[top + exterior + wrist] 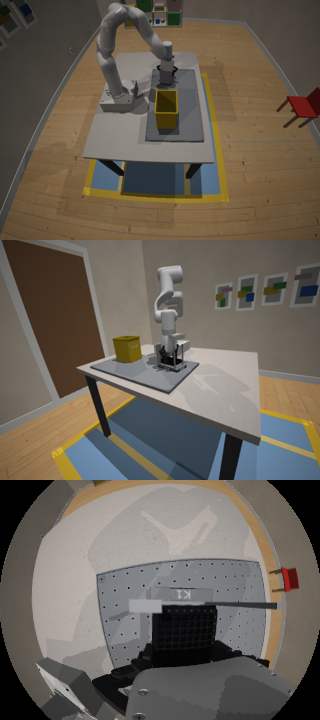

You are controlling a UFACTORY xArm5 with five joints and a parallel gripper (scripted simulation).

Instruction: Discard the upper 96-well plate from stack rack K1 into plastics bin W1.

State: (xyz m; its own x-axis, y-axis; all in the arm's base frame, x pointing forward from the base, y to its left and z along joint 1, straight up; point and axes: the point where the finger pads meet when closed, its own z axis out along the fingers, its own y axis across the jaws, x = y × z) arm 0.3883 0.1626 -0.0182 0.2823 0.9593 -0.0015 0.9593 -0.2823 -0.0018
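Now: the dark 96-well plate 10 mm below my hand. Round my hand: yellow plastics bin W1: 50 mm behind, 390 mm to the right, 40 mm above; then white well plate: 20 mm below.
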